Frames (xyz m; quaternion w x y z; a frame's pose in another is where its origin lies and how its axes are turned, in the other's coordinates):
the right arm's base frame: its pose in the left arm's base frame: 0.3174 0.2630 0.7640 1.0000 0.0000 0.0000 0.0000
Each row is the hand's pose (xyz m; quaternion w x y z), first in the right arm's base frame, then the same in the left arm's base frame.
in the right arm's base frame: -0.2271 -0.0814 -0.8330 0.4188 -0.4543 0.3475 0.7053
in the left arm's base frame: 0.0903 0.1816 -0.0690 0.4188 -0.4543 0.3475 0.7053
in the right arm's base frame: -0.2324 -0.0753 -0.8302 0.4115 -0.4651 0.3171 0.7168
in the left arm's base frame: 0.0850 0.1877 -0.0662 0.4115 -0.4651 0.3171 0.7168
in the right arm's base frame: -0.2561 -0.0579 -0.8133 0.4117 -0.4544 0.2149 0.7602
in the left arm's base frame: 0.0613 0.2051 -0.0493 0.4117 -0.4544 0.2149 0.7602
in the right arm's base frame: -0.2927 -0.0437 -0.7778 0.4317 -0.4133 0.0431 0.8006
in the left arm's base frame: 0.0247 0.2193 -0.0138 0.4317 -0.4133 0.0431 0.8006
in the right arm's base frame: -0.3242 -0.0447 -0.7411 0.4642 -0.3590 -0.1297 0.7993
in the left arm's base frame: -0.0068 0.2183 0.0229 0.4642 -0.3590 -0.1297 0.7993
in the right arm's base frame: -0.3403 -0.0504 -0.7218 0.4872 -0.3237 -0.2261 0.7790
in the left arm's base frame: -0.0229 0.2126 0.0422 0.4872 -0.3237 -0.2261 0.7790
